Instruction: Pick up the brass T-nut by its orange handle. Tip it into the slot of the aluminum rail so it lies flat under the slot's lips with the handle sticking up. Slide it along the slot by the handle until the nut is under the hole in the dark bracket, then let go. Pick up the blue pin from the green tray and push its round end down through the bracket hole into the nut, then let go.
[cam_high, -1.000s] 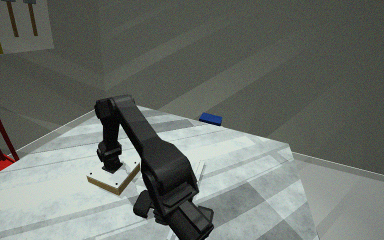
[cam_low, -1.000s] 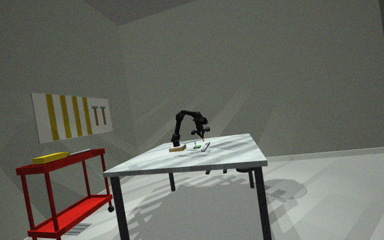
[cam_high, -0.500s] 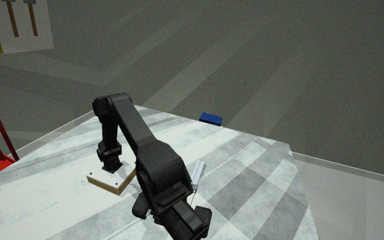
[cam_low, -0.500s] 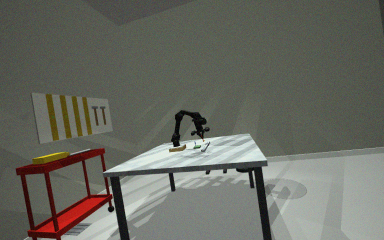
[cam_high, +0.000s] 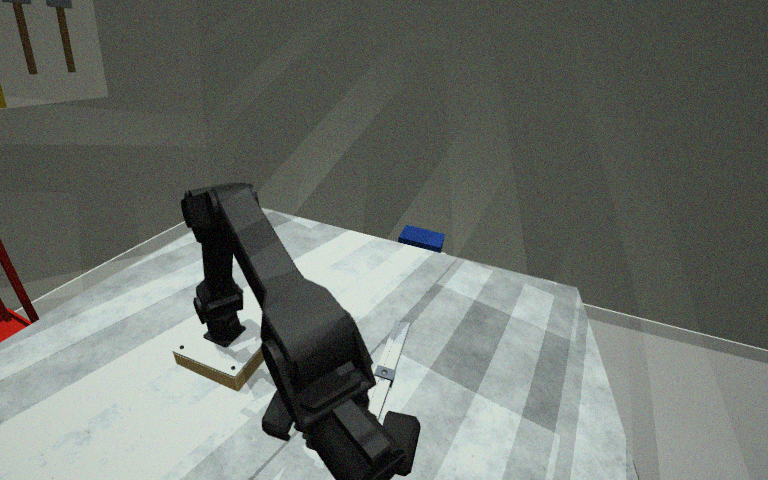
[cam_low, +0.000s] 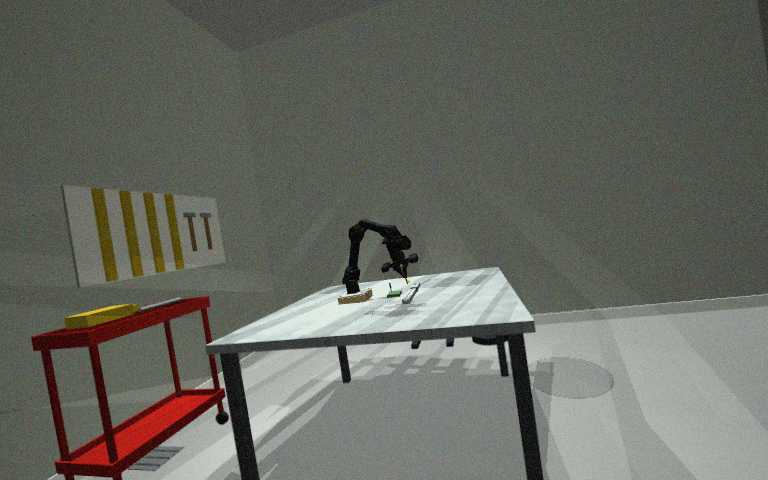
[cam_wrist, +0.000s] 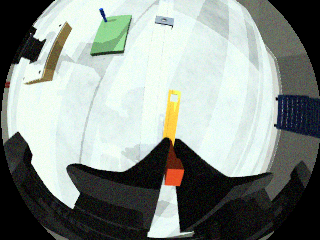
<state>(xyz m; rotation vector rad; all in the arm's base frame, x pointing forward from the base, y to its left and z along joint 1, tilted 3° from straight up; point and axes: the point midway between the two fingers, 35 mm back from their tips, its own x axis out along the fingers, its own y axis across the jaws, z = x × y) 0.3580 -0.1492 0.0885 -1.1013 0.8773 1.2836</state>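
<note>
The brass T-nut is 20 mm to the left of my gripper tip. From my gripper tip the other things lie so: aluminum rail: 20 mm behind, 190 mm to the left, 100 mm below; blue pin: 150 mm behind, 210 mm to the left, 90 mm below; green tray: 140 mm behind, 190 mm to the left, 110 mm below.
</note>
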